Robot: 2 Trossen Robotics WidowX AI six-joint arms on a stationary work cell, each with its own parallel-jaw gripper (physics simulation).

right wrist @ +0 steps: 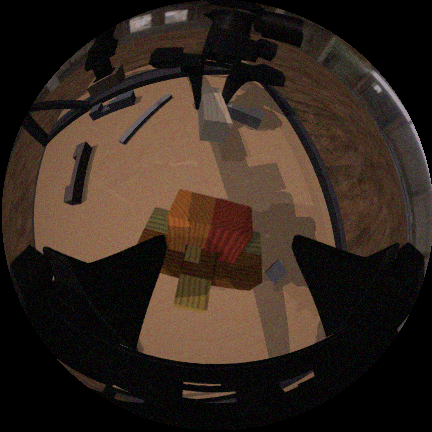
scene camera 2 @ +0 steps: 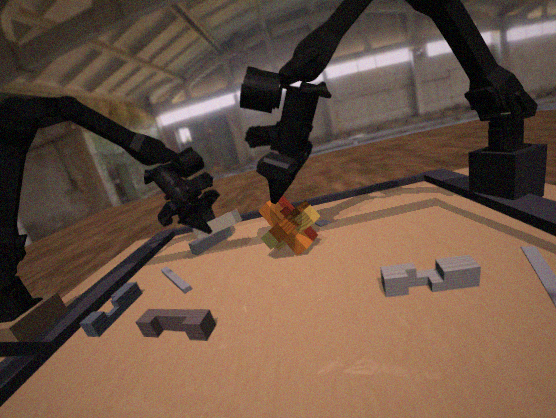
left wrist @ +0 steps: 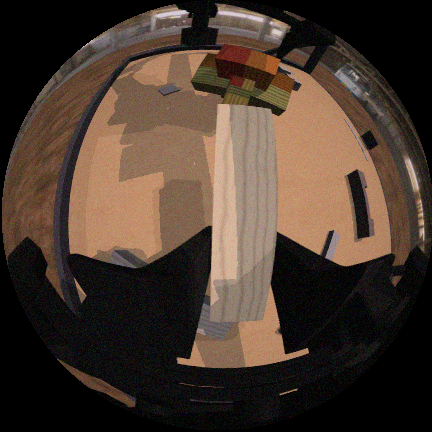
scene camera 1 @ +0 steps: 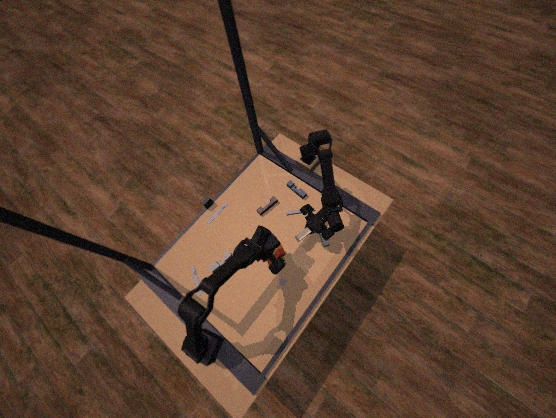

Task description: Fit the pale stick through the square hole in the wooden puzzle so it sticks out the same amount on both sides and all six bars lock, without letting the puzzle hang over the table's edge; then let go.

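Pixels of known places: left gripper, fingertip midpoint: (right wrist: 208, 110) (scene camera 2: 214, 230) (left wrist: 238, 233) (scene camera 1: 307, 231); right gripper, fingertip midpoint: (right wrist: 231, 242) (scene camera 2: 280, 193) (left wrist: 239, 43) (scene camera 1: 277, 252); left arm's base, origin of the base link: (right wrist: 104, 74) (scene camera 2: 18, 310) (scene camera 1: 308, 158); right arm's base, origin of the base link: (scene camera 2: 506, 148) (scene camera 1: 201, 347).
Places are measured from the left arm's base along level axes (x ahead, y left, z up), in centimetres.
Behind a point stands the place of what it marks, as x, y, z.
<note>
The wooden puzzle (scene camera 2: 290, 226) (right wrist: 209, 238) {51.1, 19.9, 4.0} (left wrist: 245, 80) (scene camera 1: 279, 252) {50.9, 21.7, 5.0}, a cross of red, orange and olive bars, rests on the tan table (scene camera 2: 314, 351) {54.3, -7.7, -6.5}. My left gripper (left wrist: 238, 233) {33.7, 24.5, -0.7} (scene camera 2: 203, 222) (scene camera 1: 314, 229) {33.7, 24.5, -0.7} is shut on the pale stick (left wrist: 245, 209) {34.5, 24.8, 2.1} (scene camera 2: 224, 220) {37.6, 22.5, 1.9} (right wrist: 215, 106) {36.7, 24.4, 2.6} (scene camera 1: 303, 234) {37.1, 24.6, 2.7}. It holds the stick low over the table, with the far end pointing at the puzzle. A short gap between them shows in scene camera 2. My right gripper (right wrist: 231, 242) {51.7, 21.2, 5.4} (scene camera 2: 278, 197) {51.7, 21.2, 5.4} is open, its fingers pointing down just above the puzzle.
A grey block (scene camera 2: 211, 240) {29.7, 29.1, -4.8} lies under the stick. Other loose pieces are a grey notched bar (scene camera 2: 429, 274) {71.3, 0.0, -5.0}, a dark notched bar (scene camera 2: 177, 321) {34.7, -1.6, -4.5} (scene camera 1: 266, 205) {34.6, -1.3, -3.4}, a blue-grey bar (scene camera 2: 109, 308) {17.1, 3.9, -4.9} and thin strips (scene camera 2: 176, 279) {27.0, 12.7, -5.5}. A dark rail (scene camera 2: 134, 256) {5.8, 27.9, -4.5} frames the table.
</note>
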